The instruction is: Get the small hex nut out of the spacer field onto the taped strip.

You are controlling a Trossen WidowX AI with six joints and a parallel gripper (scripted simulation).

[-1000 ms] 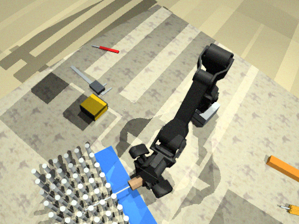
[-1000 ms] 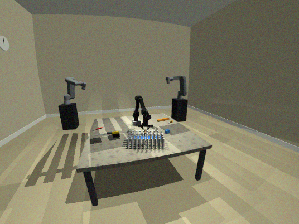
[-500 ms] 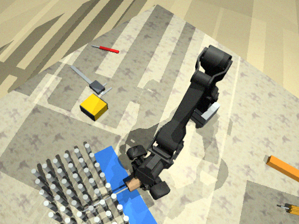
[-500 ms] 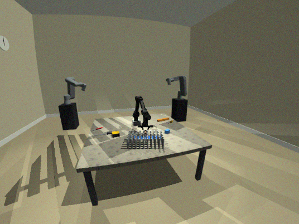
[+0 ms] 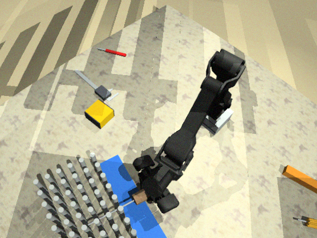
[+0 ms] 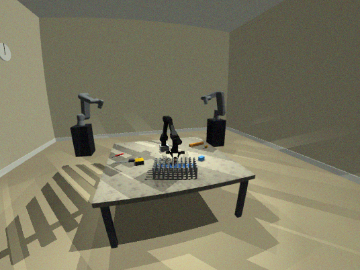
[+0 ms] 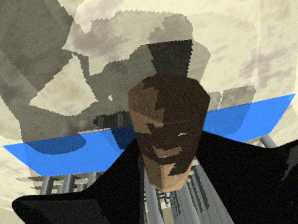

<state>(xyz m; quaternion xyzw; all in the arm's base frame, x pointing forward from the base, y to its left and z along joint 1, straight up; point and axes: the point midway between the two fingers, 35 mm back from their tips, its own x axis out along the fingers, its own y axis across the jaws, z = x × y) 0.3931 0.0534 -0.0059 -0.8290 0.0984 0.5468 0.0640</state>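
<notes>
Right now the blue taped strip is 50 mm ahead of my gripper tip, 10 mm to the right of it and 30 mm below it. Also, from my gripper tip: yellow-handled screwdriver 340 mm behind, 490 mm to the left, 10 mm below; yellow box 90 mm behind, 350 mm to the right; hex nut 200 mm ahead, 50 mm to the right, 20 mm below.
</notes>
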